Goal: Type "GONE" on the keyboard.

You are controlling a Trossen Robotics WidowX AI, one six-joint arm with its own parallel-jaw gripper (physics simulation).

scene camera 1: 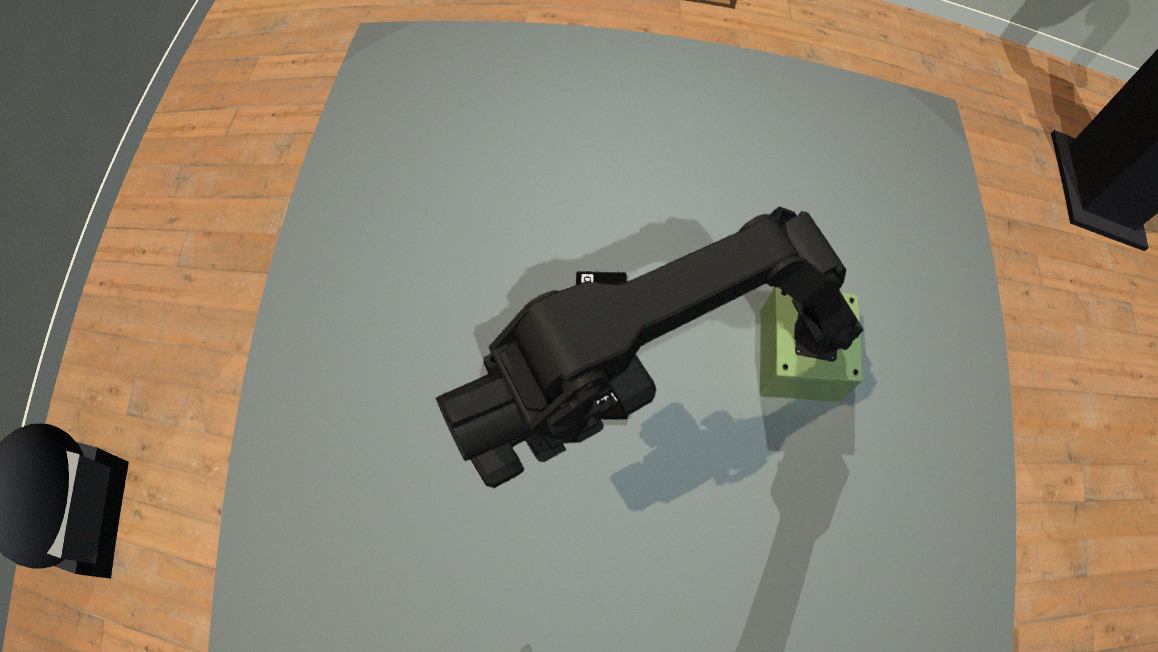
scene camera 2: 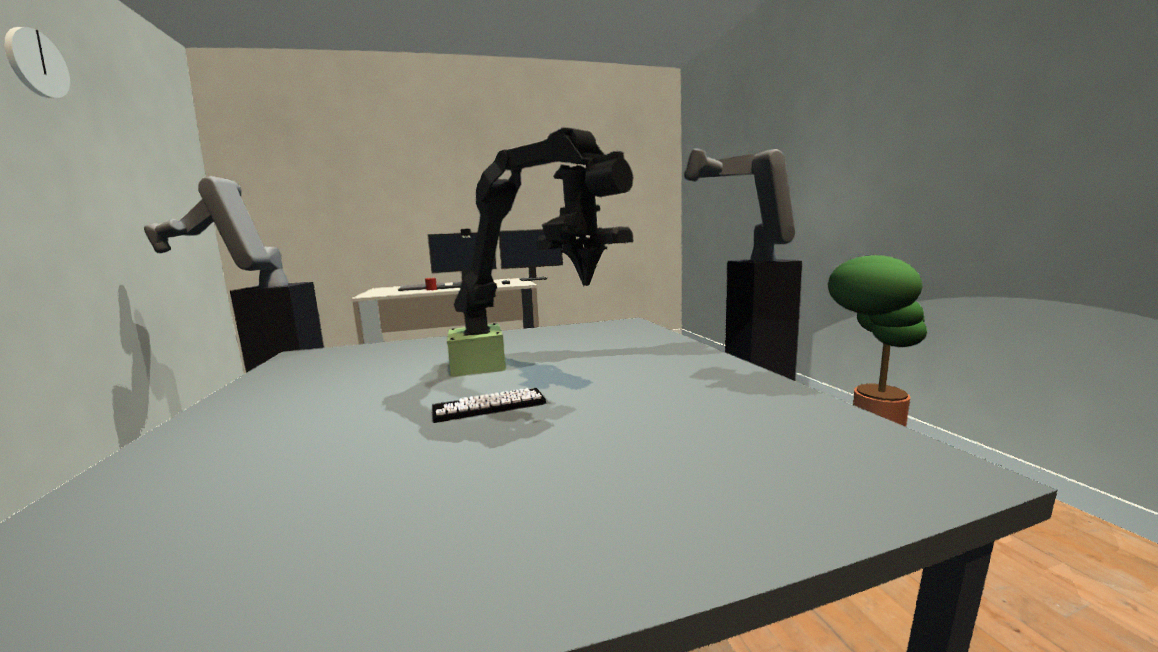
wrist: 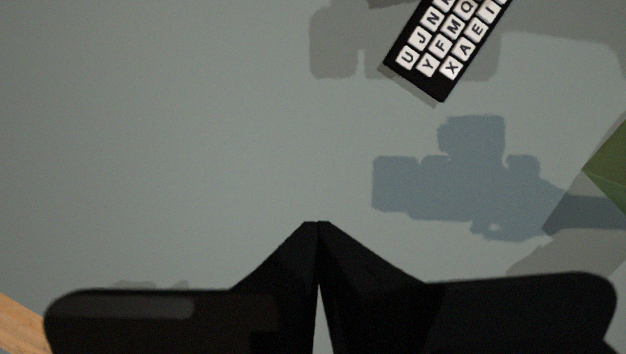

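Pixels of known places: gripper, fingertip midpoint: (scene camera 1: 554, 439) (scene camera 2: 586, 285) (wrist: 316, 233); arm's base, origin of the base link: (scene camera 1: 816, 337) (scene camera 2: 477, 331).
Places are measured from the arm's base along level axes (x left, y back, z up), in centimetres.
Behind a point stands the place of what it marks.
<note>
The black keyboard with white keys (scene camera 1: 611, 277) {x -6.6, y -30.0, z -8.4 cm} (scene camera 2: 488, 404) {x 3.5, y -32.5, z -7.9 cm} (wrist: 452, 45) {x 9.1, y -27.5, z -8.4 cm} lies on the table, mostly covered by my arm in scene camera 1. In the wrist view its near end shows at the upper right, with U, J, N in one row, Y, F, M, Q in another and X, A, E, I in a third. The G and O keys do not show readably there. My gripper (scene camera 2: 585, 283) {x 23.7, y -32.3, z 13.8 cm} (wrist: 316, 233) {x 23.7, y -32.3, z 13.8 cm} is shut and empty, its tips together. It points down and hangs high above the table, beyond the keyboard's X/Y/U end. Its fingertips are hidden in scene camera 1.
My arm stands on a green base block (scene camera 1: 818, 382) {x 6.0, y 1.3, z -1.6 cm} (scene camera 2: 476, 353) {x -0.2, y -6.3, z -4.2 cm} (wrist: 612, 160) {x 4.5, y -5.9, z -7.0 cm} on the grey table (scene camera 1: 453, 145) {x -26.4, y -59.9, z -9.5 cm} (scene camera 2: 364, 518) {x -10.4, y -62.6, z -9.5 cm}. The arm's shadows fall on the table. Behind it are a desk (scene camera 2: 368, 293) with monitors, two grey arms on dark pedestals, and a potted plant (scene camera 2: 875, 283).
</note>
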